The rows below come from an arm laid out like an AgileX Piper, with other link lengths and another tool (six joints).
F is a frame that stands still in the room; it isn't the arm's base.
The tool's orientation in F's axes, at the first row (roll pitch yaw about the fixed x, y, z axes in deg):
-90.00 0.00 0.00
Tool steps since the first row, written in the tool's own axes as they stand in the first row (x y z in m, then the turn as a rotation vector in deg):
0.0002 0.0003 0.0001 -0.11 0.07 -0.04
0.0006 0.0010 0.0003 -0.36 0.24 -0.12
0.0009 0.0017 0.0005 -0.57 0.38 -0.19
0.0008 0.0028 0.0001 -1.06 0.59 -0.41
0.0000 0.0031 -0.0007 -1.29 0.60 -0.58
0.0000 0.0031 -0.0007 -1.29 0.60 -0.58
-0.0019 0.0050 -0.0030 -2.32 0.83 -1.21
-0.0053 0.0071 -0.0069 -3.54 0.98 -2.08
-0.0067 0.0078 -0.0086 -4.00 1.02 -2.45
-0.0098 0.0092 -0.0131 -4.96 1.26 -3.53
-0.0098 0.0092 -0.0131 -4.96 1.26 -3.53
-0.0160 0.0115 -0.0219 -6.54 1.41 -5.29
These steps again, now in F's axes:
0.0002 0.0001 -0.0003 -0.11 -0.04 -0.07
0.0006 0.0003 -0.0010 -0.36 -0.12 -0.24
0.0009 0.0005 -0.0017 -0.57 -0.19 -0.38
0.0008 0.0001 -0.0028 -1.06 -0.41 -0.59
0.0000 -0.0007 -0.0031 -1.29 -0.58 -0.60
0.0000 -0.0007 -0.0031 -1.29 -0.58 -0.60
-0.0019 -0.0030 -0.0050 -2.32 -1.21 -0.83
-0.0053 -0.0069 -0.0071 -3.54 -2.08 -0.98
-0.0067 -0.0086 -0.0078 -4.00 -2.45 -1.02
-0.0098 -0.0131 -0.0092 -4.96 -3.53 -1.26
-0.0098 -0.0131 -0.0092 -4.96 -3.53 -1.26
-0.0160 -0.0219 -0.0115 -6.54 -5.29 -1.41

